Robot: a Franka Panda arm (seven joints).
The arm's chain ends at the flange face. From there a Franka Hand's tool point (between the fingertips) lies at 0.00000 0.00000 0.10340 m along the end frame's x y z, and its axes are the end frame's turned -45 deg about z.
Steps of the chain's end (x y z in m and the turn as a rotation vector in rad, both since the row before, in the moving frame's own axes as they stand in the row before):
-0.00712, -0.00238, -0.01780, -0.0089, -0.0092, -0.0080
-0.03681, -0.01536, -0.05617, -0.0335, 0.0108, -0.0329
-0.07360, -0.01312, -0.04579, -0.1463, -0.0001, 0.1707
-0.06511, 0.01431, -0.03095, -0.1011, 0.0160, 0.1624
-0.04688, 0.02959, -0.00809, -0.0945, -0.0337, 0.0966
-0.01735, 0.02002, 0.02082, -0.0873, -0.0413, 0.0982
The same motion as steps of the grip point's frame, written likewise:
-0.00468, -0.00673, -0.01781, 0.0002, -0.0128, -0.0080
-0.01677, -0.03362, -0.05623, -0.0313, -0.0161, -0.0329
-0.05429, -0.05163, -0.04689, -0.1034, -0.1035, 0.1707
-0.06304, -0.02792, -0.03149, -0.0828, -0.0602, 0.1624
-0.06363, -0.00825, -0.00861, -0.0430, -0.0907, 0.0966
-0.03596, 0.00478, 0.02034, -0.0325, -0.0909, 0.0982

